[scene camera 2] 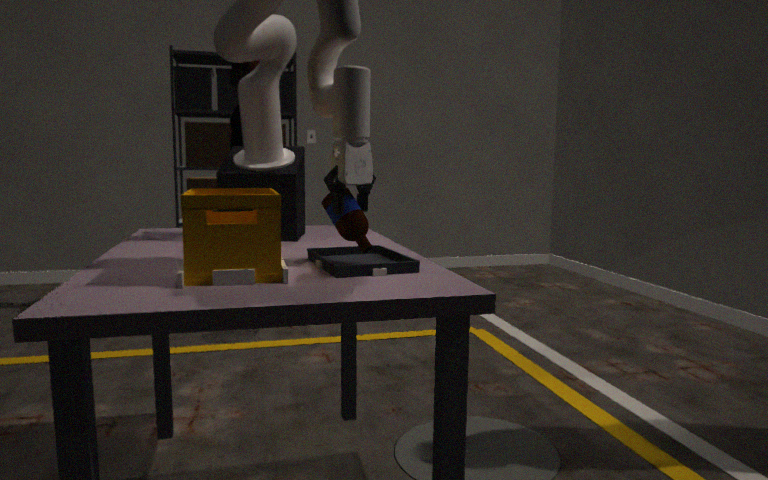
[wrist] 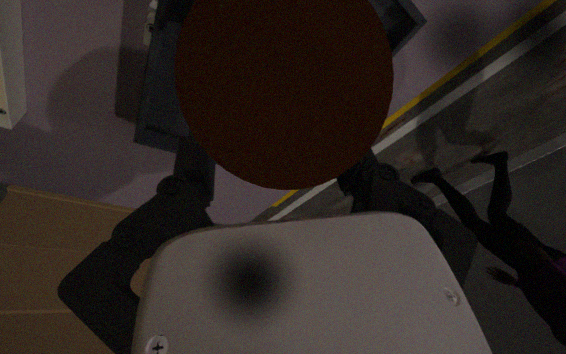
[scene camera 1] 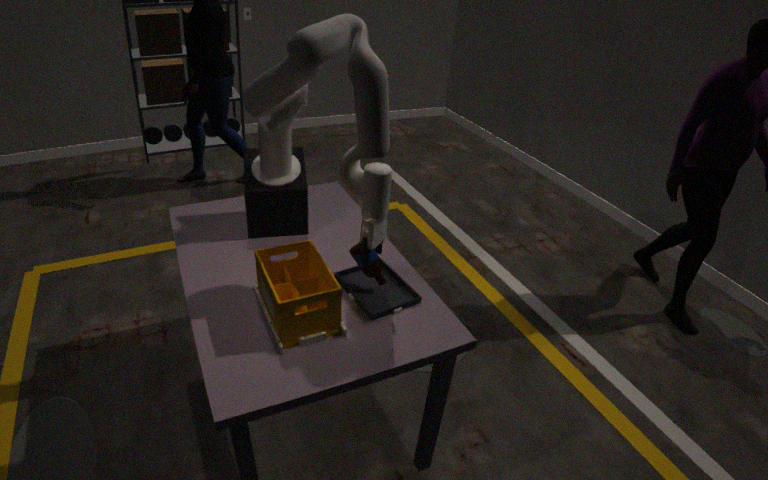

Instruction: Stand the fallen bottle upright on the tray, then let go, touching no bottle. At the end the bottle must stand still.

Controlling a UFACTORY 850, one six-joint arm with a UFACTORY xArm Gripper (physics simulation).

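A dark red-brown bottle with a blue band (scene camera 1: 368, 260) (scene camera 2: 347, 216) is held tilted over the tray, its neck pointing down and its base up. In the wrist view the round base of the bottle (wrist: 284, 95) fills the upper middle. My gripper (scene camera 1: 371, 250) (scene camera 2: 351, 204) is shut on the bottle around its banded body. The black tray (scene camera 1: 406, 304) (scene camera 2: 400, 267) (wrist: 159, 135) lies on the table. In the scene camera 2 view the neck's tip is at or just above the tray's back part; whether it touches cannot be told.
A yellow crate with compartments (scene camera 1: 313, 327) (scene camera 2: 231, 243) stands left of the tray on the table (scene camera 1: 362, 362) (scene camera 2: 317, 294). The arm's black base block (scene camera 1: 276, 210) is at the back. Two people (scene camera 1: 212, 73) (scene camera 1: 716, 147) are on the floor beyond the table.
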